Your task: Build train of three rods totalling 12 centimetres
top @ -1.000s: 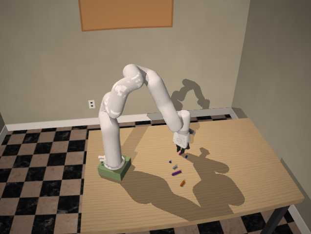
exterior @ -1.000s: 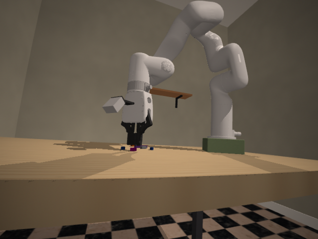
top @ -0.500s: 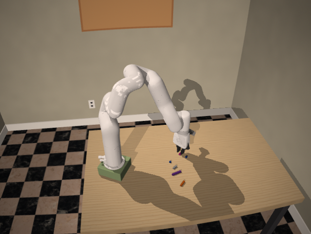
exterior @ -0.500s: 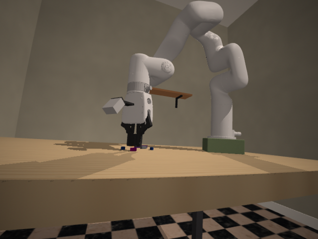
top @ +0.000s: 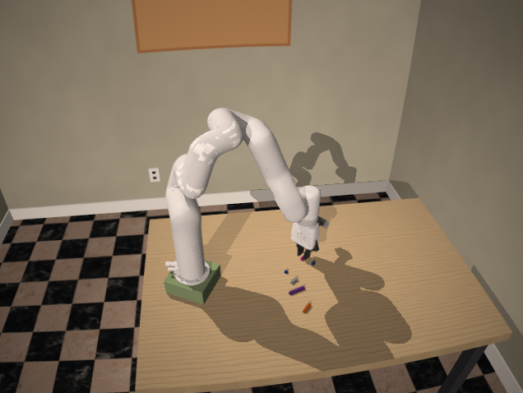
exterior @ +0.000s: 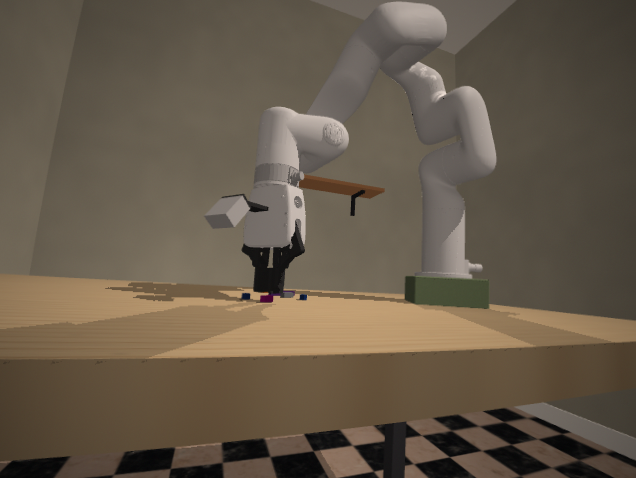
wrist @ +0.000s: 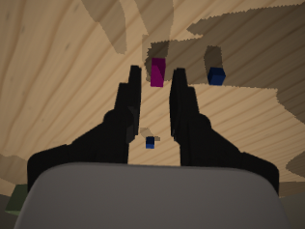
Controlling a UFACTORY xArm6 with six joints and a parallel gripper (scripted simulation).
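My gripper is now 30 mm above the magenta rod. The rest, counted from my hand: grey rod (40 mm behind, 120 mm to the right, 30 mm below); then orange rod (10 mm behind, 250 mm to the right, 30 mm below); then purple rod (40 mm behind, 170 mm to the right, 30 mm below).
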